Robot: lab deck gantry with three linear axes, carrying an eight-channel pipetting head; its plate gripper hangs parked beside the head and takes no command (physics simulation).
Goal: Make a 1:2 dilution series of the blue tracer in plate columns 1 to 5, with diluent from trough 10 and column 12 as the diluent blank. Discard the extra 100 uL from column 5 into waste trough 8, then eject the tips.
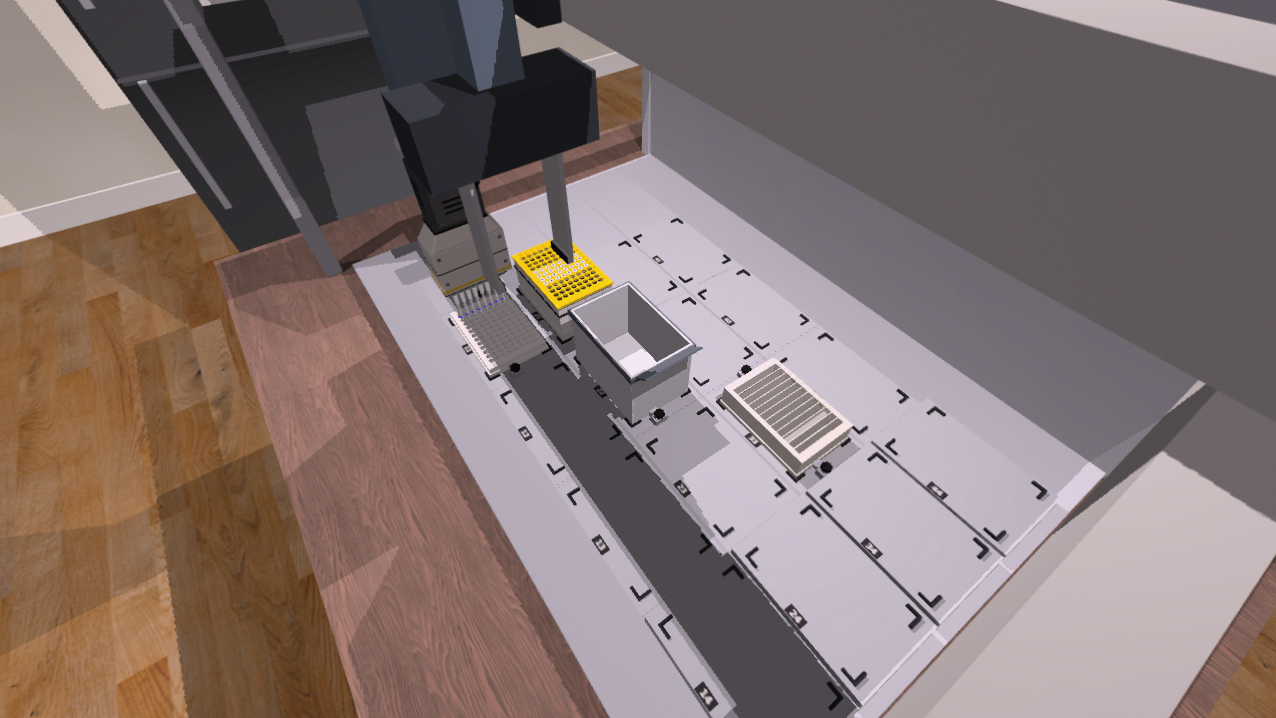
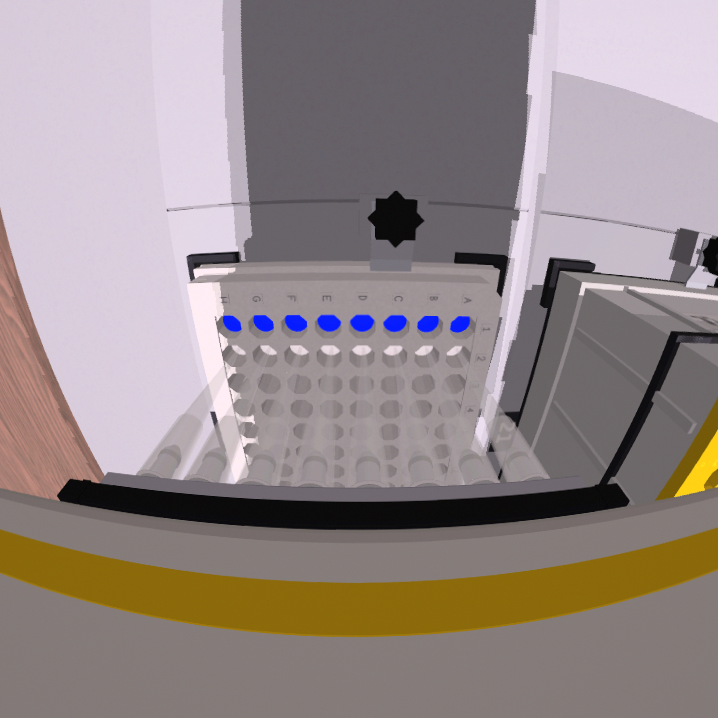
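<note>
The pipetting head (image 1: 464, 252) (image 2: 361, 669) is low over the plate (image 1: 472, 346) (image 2: 311, 284). It carries eight clear tips (image 1: 472, 297) (image 2: 368, 468), which point down at the wells; which column their ends are over is hard to tell. Column 1 (image 2: 362, 322) shows blue in all eight wells. Columns 2 to 4 show no blue; the far columns are hidden by the head. The trough block (image 1: 762, 439) stands to the right; its liquid levels cannot be told. The parked plate gripper (image 1: 528, 272) is open, its two fingers wide apart and holding nothing.
A yellow tip rack (image 1: 557, 304) (image 2: 703, 468) stands beside the plate, under one gripper finger, with white tips in its middle part. A tall open grey bin (image 1: 660, 385) stands between rack and trough block. A black clamp knob (image 1: 514, 367) (image 2: 395, 219) sits at the plate's edge.
</note>
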